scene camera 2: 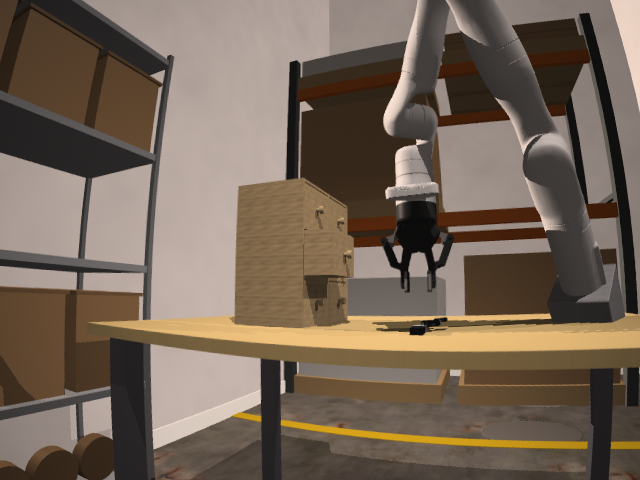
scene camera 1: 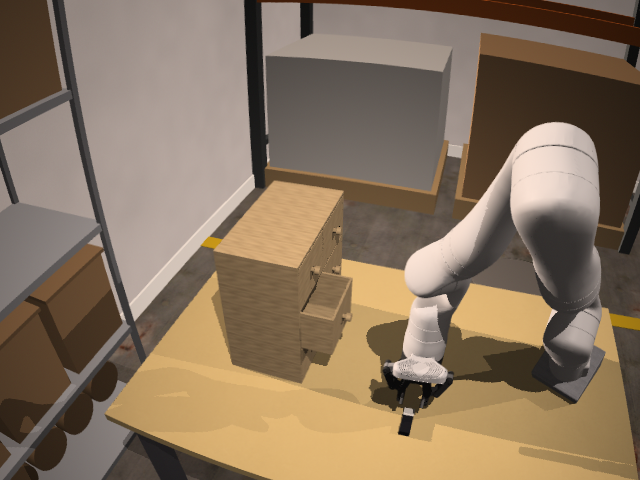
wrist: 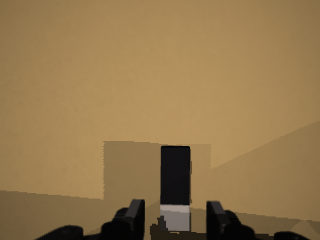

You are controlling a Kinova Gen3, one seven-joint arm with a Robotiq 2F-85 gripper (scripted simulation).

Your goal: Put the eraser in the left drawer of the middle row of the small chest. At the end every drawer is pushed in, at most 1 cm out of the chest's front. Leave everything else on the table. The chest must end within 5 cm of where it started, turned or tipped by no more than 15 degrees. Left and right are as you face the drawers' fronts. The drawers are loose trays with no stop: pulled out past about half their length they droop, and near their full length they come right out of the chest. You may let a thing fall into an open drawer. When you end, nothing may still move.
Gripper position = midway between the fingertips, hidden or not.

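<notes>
Scene camera 1 gives me a wooden chest (scene camera 1: 257, 263). In scene camera 2 I find the chest again (scene camera 2: 269, 272), and my gripper (scene camera 2: 418, 292) appears there as well. The wrist view has an eraser (wrist: 175, 160) together with my gripper (wrist: 175, 217), while the wooden chest is out of frame in the wrist view.
</notes>
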